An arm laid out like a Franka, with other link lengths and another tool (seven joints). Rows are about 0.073 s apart.
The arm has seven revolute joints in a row. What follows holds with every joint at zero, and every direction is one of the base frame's. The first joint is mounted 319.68 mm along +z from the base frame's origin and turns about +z. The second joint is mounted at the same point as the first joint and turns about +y. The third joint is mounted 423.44 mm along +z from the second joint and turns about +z. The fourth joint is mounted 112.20 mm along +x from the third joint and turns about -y. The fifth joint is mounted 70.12 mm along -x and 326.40 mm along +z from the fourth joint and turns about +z. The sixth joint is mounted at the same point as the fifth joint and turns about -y. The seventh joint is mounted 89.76 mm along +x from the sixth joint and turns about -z. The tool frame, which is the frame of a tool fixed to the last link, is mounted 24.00 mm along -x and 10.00 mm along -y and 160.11 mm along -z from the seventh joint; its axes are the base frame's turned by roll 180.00, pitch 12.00 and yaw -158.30 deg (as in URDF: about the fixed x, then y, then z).
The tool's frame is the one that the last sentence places.
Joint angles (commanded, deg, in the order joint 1, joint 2, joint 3, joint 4, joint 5, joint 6, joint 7), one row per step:
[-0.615 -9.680 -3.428 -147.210 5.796 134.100 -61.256]
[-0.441 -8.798 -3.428 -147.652 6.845 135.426 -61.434]
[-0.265 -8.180 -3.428 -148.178 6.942 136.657 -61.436]
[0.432 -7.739 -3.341 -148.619 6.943 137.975 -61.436]
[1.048 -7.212 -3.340 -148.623 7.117 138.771 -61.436]
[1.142 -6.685 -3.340 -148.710 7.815 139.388 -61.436]
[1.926 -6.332 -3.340 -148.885 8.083 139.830 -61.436]
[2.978 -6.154 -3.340 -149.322 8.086 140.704 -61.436]
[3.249 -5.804 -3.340 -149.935 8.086 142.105 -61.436]
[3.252 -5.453 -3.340 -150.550 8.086 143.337 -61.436]
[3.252 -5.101 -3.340 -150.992 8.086 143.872 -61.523]
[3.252 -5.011 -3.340 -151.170 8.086 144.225 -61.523]
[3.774 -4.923 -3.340 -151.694 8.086 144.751 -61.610]
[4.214 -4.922 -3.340 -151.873 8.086 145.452 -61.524]
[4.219 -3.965 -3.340 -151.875 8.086 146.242 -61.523]
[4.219 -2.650 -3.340 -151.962 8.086 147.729 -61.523]
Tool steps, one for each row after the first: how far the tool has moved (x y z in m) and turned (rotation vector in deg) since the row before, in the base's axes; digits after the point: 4 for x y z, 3 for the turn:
[0.0021 0.0017 -0.0071 0.547 -0.040 -0.537]
[0.0009 0.0008 -0.0057 -0.091 -0.072 0.002]
[0.0019 0.0048 -0.0038 -0.184 -0.417 0.674]
[0.0031 0.0039 -0.0026 -0.009 -0.258 0.414]
[0.0016 0.0009 -0.0034 0.339 -0.008 -0.507]
[0.0008 0.0054 -0.0029 0.098 0.088 0.533]
[0.0002 0.0069 -0.0025 -0.110 -0.248 0.973]
[0.0002 0.0013 -0.0040 -0.181 -0.423 0.150]
[-0.0005 -0.0005 -0.0042 -0.162 -0.254 -0.101]
[-0.0013 -0.0002 -0.0041 -0.080 0.256 0.044]
[-0.0002 -0.0002 -0.0011 -0.047 -0.081 -0.029]
[-0.0019 0.0033 -0.0028 -0.064 0.084 0.568]
[0.0008 0.0027 0.0000 -0.079 -0.507 0.298]
[0.0027 -0.0003 -0.0054 -0.152 0.173 -0.059]
[0.0041 -0.0006 -0.0074 -0.254 -0.076 -0.114]

